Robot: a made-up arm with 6 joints.
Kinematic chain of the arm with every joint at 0, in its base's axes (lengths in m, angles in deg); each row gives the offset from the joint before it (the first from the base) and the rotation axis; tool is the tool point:
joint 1: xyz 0 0 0.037 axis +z
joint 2: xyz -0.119 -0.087 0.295 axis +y
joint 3: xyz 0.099 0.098 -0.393 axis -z
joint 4: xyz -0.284 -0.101 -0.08 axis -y
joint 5: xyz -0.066 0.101 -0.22 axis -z
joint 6: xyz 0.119 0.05 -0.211 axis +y
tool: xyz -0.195 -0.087 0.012
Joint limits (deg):
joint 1: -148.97..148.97
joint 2: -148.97..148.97
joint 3: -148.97..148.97
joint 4: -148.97..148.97
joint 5: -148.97..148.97
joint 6: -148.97..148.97
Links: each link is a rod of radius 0.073 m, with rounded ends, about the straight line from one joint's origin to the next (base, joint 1, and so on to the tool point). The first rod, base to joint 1, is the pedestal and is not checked.
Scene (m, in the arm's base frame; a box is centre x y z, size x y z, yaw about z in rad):
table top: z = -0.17
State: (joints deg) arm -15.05 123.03 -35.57 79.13 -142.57 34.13
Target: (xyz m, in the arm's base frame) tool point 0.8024 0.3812 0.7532
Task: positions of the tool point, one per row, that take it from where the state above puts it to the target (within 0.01 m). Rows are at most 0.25 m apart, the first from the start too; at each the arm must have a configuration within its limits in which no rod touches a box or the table.
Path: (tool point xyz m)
1: -0.5530 0.3572 0.5345
2: -0.4543 0.5101 0.5362
3: -0.3134 0.6387 0.5442
4: -0.1365 0.7299 0.5592
5: 0.0658 0.7722 0.5821
6: 0.2783 0.7579 0.6133
7: 0.4837 0.6845 0.6526
8: 0.6637 0.5557 0.6995
9: 0.8024 0.3812 0.7533

